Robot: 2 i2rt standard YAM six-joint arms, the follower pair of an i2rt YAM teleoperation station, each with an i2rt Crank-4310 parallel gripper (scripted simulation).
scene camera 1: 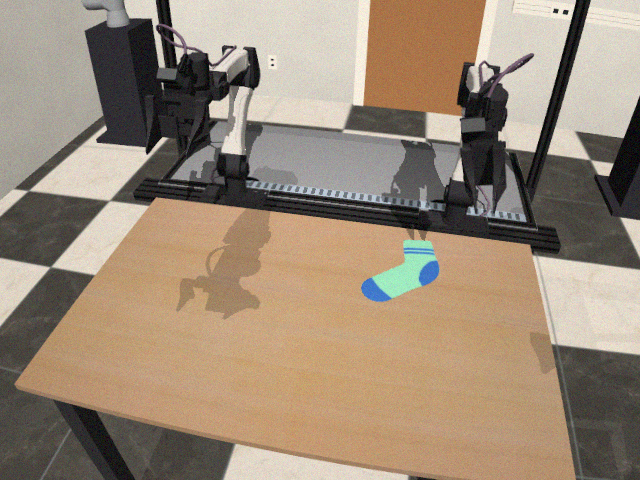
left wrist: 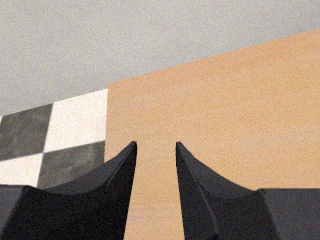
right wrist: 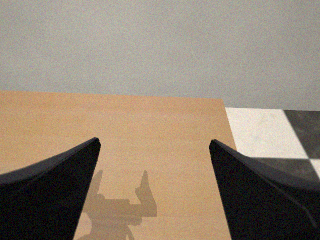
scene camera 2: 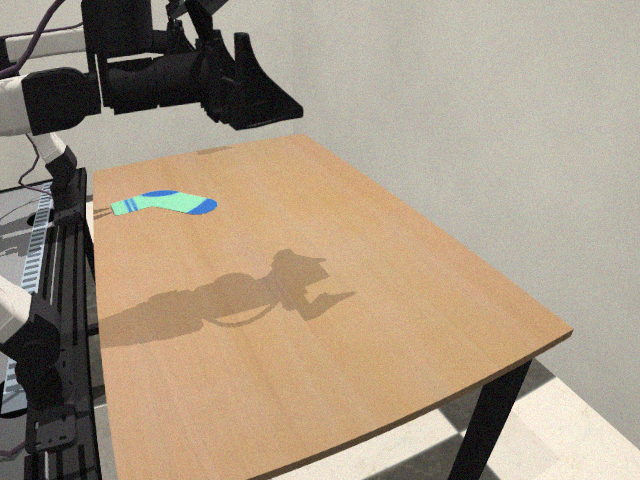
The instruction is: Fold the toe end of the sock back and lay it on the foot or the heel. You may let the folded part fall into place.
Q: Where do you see a mint-green sock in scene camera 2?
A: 173, 200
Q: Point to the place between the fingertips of the right gripper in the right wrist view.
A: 155, 141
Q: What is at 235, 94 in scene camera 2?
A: The right gripper.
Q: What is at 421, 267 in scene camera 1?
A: A mint-green sock.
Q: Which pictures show the left gripper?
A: Scene camera 1, the left wrist view and scene camera 2 only.
